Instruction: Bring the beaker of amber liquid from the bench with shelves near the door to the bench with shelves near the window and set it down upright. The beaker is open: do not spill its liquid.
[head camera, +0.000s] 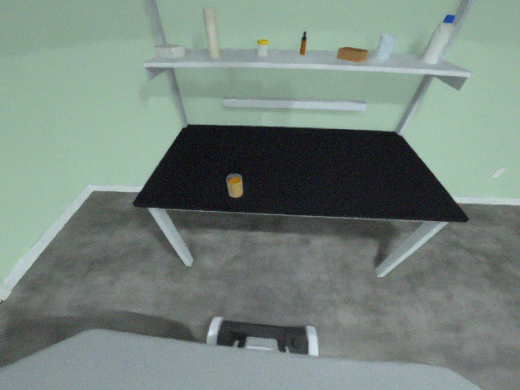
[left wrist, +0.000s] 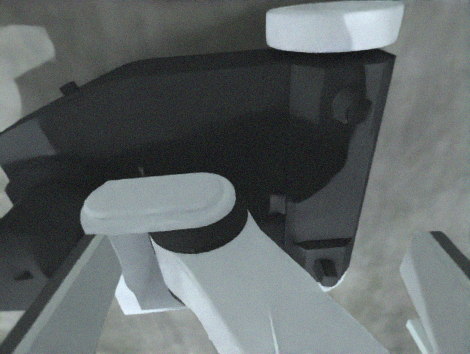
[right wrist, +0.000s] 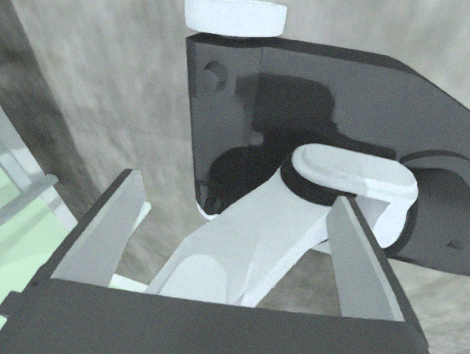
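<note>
The beaker of amber liquid stands upright on the black top of the bench in the head view, left of the middle and near the front edge. It is open at the top, and the liquid sits below its rim. My left gripper is open and empty, with its fingers wide apart. My right gripper is open and empty too. Both hang beside my own base, away from the beaker, and neither shows in the head view. The bench near the window is not identifiable in these views.
A shelf above the bench bears a white roll, a yellow-lidded jar, a small amber bottle, a brown block and a blue-capped bottle. Bench legs stand at both sides. My base is in front.
</note>
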